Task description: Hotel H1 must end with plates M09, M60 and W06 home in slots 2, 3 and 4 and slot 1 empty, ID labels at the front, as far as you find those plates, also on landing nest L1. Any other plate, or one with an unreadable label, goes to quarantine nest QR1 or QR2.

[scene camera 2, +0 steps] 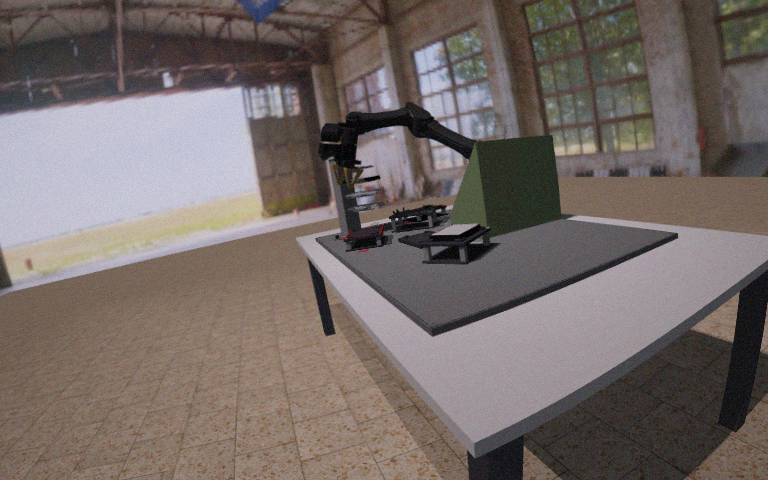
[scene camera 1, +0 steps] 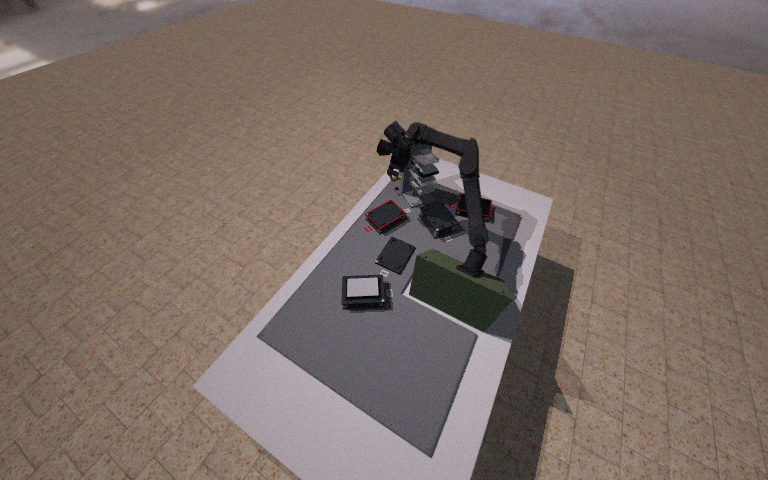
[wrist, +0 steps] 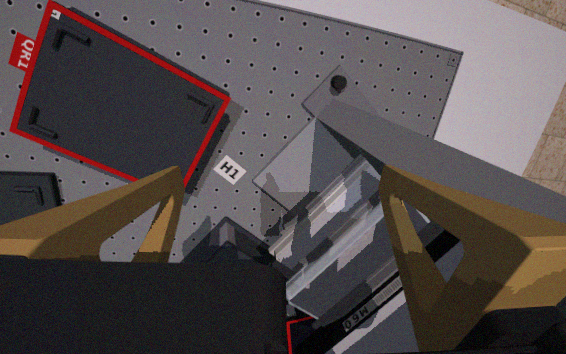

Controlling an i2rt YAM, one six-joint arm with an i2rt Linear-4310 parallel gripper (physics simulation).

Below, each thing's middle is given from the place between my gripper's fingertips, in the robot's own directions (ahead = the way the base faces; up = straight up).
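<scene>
Looking at where my hand is, I find it 19 cm above the dark nest marked N6 [scene camera 1: 396, 253], 19 cm beyond it and 28 cm to the right of it.
</scene>
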